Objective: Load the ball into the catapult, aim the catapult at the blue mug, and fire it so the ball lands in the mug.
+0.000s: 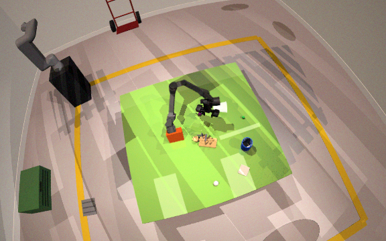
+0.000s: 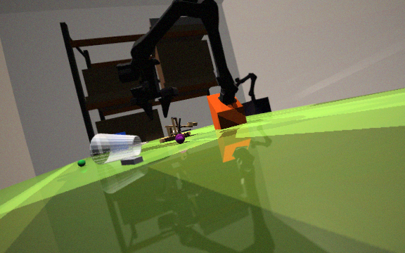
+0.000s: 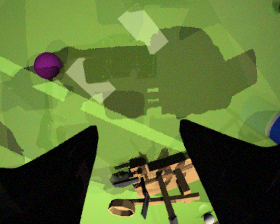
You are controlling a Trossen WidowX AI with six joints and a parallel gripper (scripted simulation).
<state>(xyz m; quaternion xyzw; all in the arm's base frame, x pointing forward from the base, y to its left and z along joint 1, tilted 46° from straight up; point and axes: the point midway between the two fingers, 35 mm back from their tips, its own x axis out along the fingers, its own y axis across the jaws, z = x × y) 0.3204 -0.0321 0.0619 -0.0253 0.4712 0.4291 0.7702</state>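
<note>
Right now the purple ball is 10 cm to the left of my gripper tip, 9 cm below it and 4 cm behind it. The rest, counted from my gripper tip: green ball: 30 cm ahead, 9 cm to the right, 9 cm below; catapult: 14 cm to the right, 11 cm behind, 5 cm below; small dark block: 22 cm to the left, 11 cm ahead, 10 cm below.
</note>
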